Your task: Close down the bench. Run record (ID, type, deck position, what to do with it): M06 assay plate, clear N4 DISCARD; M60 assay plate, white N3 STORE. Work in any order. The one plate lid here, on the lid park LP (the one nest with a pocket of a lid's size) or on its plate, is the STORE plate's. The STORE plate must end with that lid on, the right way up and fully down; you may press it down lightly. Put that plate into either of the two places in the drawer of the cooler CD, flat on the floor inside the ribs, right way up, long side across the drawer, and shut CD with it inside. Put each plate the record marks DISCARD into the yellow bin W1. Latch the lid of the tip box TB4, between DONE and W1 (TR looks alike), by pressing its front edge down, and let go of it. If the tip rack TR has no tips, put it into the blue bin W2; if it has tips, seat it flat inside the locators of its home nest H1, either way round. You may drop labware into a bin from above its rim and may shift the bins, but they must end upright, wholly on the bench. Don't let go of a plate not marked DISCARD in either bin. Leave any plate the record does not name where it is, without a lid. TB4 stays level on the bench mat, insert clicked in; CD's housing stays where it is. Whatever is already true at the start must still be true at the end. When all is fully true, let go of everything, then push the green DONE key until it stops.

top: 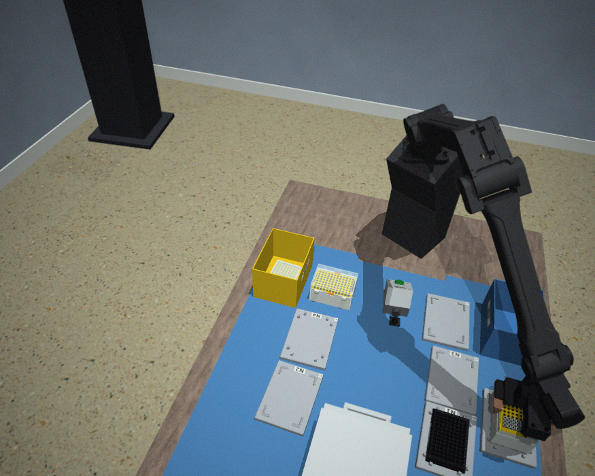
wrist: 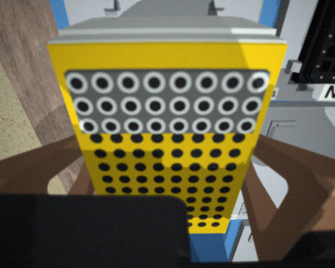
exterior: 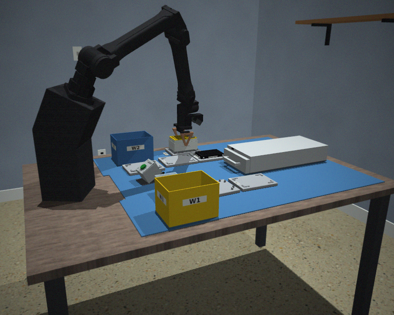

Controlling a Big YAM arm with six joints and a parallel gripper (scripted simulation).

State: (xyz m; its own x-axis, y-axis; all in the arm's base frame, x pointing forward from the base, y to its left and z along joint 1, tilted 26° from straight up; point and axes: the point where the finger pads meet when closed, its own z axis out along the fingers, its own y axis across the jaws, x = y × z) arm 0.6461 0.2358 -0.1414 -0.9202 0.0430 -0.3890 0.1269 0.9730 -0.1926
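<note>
The home nest H1 lies 5 cm below my hand. The rest, counted from my hand: nest N3: 12 cm to the right, 10 cm behind, 5 cm below; then tip rack TR: 1 cm behind, 1 cm above; then black plate: 15 cm to the right, 7 cm ahead, 3 cm below.
</note>
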